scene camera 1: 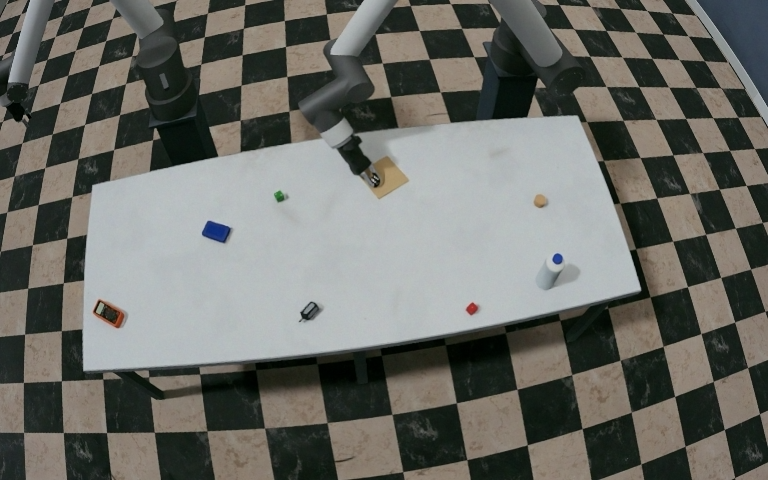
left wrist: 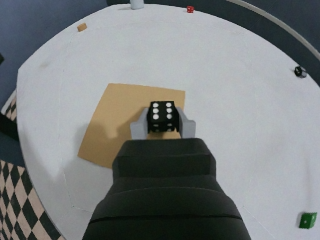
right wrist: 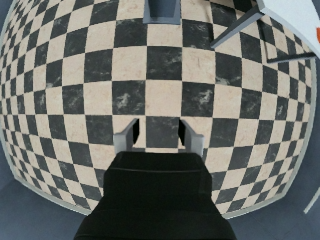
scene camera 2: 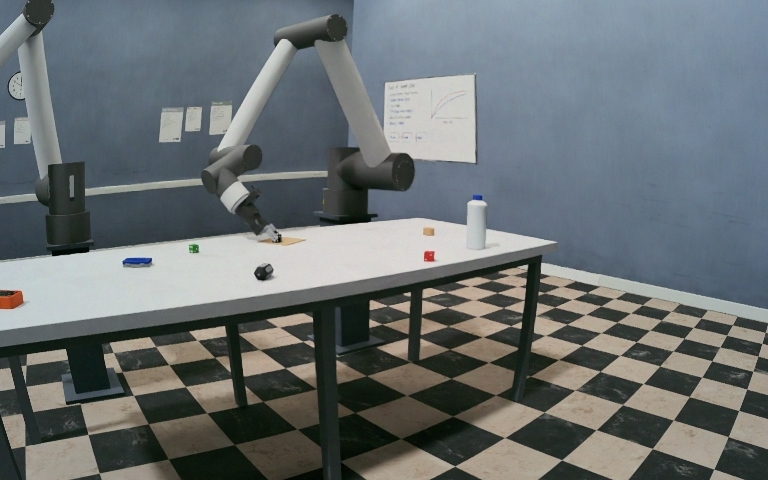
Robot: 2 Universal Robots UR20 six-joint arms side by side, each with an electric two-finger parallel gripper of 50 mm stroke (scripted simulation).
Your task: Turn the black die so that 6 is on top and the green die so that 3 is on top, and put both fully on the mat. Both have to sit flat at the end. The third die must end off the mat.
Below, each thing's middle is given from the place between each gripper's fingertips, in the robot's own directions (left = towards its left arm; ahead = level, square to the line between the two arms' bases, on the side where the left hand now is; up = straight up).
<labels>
I see my left gripper 1 cm short of the black die (left wrist: 162, 113) and 1 cm above it. Round my left hand: tan mat (scene camera 1: 392, 177): 4 cm to the left, 3 cm below, 2 cm behind; then white bottle (scene camera 2: 477, 210): 55 cm to the left, 49 cm ahead, 7 cm above.
</labels>
